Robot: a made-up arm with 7 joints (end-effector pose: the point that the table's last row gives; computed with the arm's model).
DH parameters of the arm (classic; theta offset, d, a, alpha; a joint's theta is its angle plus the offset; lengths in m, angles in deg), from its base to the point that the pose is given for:
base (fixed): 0 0 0 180
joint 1: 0 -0.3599 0 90
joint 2: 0 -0.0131 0 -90
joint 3: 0 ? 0 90
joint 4: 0 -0.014 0 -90
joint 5: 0 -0.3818 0 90
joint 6: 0 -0.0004 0 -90
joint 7: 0 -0.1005 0 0
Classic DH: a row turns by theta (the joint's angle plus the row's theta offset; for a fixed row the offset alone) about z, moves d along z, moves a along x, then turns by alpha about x.
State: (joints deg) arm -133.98 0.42 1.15 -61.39 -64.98 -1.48 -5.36
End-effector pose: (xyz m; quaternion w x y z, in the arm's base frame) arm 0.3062 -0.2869 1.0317 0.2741 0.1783 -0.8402 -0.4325
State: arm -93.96 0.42 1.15 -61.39 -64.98 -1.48 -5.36
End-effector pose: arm 0.0500 -0.4166 1.0317 0.1096 -0.1199 -0.8505 -0.5002
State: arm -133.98 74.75 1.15 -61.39 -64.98 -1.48 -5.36
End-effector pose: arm -0.3554 0.3986 0.9448 0.0565 -0.2044 0.9726 -0.0954
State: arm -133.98 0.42 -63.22 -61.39 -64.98 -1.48 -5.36
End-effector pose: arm 0.4059 0.1537 1.0299 0.4652 0.5965 -0.6165 -0.2183
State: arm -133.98 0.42 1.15 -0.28 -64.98 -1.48 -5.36
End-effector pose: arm 0.0190 0.0229 1.2806 0.0121 0.2008 -0.9796 0.0024
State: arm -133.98 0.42 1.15 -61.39 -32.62 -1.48 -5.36
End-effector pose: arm 0.3060 -0.2879 1.0306 0.3845 -0.0650 -0.8537 -0.3452
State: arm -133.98 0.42 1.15 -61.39 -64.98 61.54 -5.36
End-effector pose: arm 0.2018 -0.2955 1.0398 0.2122 0.0596 0.8801 0.4205
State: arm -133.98 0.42 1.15 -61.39 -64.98 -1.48 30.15
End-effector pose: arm 0.3062 -0.2869 1.0317 0.3930 -0.0864 -0.8546 -0.3283
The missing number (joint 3, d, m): -0.4384
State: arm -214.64 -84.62 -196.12 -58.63 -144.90 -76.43 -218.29
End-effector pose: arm 0.6457 0.2777 0.6990 0.2254 -0.5583 -0.2155 0.7688
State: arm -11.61 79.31 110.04 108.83 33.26 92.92 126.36
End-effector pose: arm 0.2565 -0.2524 0.5790 0.0076 -0.7477 0.2618 -0.6103
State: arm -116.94 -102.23 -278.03 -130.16 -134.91 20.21 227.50
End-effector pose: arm -0.2508 -0.2421 0.2990 0.5777 0.2762 0.7666 -0.0476
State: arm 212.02 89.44 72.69 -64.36 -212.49 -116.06 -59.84
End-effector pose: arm -0.6892 0.1285 0.4138 0.3685 0.2275 -0.3356 0.8365
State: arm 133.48 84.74 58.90 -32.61 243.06 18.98 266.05
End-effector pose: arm -0.3989 -0.7480 0.5616 0.5917 -0.6791 -0.3333 -0.2787
